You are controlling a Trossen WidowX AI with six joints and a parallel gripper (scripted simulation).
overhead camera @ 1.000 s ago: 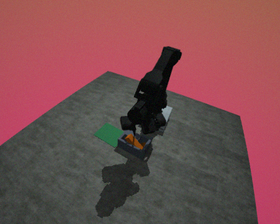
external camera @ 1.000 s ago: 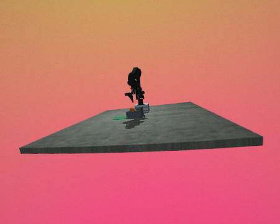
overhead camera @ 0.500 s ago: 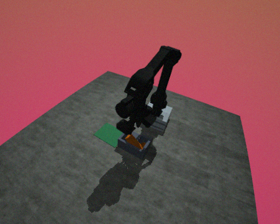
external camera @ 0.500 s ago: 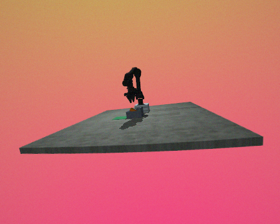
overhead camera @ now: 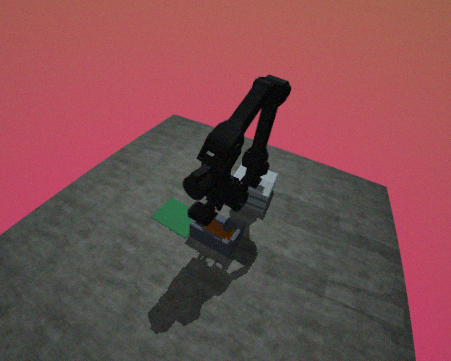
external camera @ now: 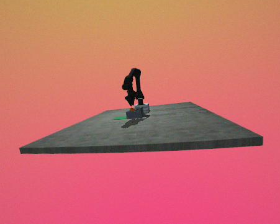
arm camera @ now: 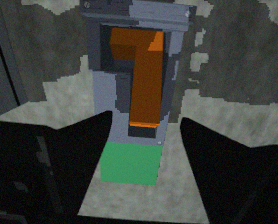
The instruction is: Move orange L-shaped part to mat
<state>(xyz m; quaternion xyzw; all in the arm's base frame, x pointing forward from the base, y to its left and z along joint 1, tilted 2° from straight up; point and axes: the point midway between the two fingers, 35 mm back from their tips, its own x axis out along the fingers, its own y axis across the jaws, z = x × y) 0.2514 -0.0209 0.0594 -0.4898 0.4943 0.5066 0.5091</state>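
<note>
Right now my gripper tip is 7 cm above the orange l-shaped part, 3 cm to the right of it and 2 cm past it. Round my gripper tip: green mat 14 cm to the right, 13 cm below, 1 cm behind.
</note>
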